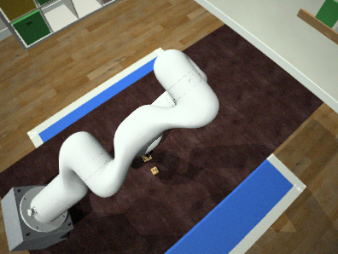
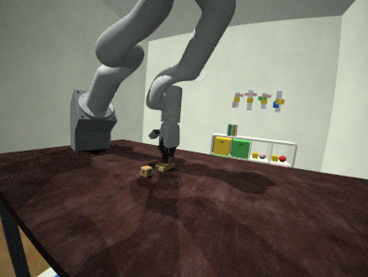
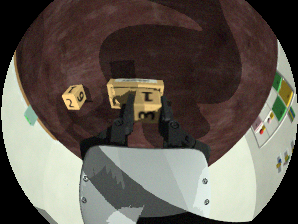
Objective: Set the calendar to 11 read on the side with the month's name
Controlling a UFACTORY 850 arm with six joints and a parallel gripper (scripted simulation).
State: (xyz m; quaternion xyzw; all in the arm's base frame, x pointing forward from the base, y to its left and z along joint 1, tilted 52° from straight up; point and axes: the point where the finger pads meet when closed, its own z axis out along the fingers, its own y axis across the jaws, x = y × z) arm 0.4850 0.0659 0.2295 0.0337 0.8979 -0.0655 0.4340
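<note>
The wooden tray lies 4 cm below my hand and 2 cm to the right of it. Round my hand: cube 1 cm below.
</note>
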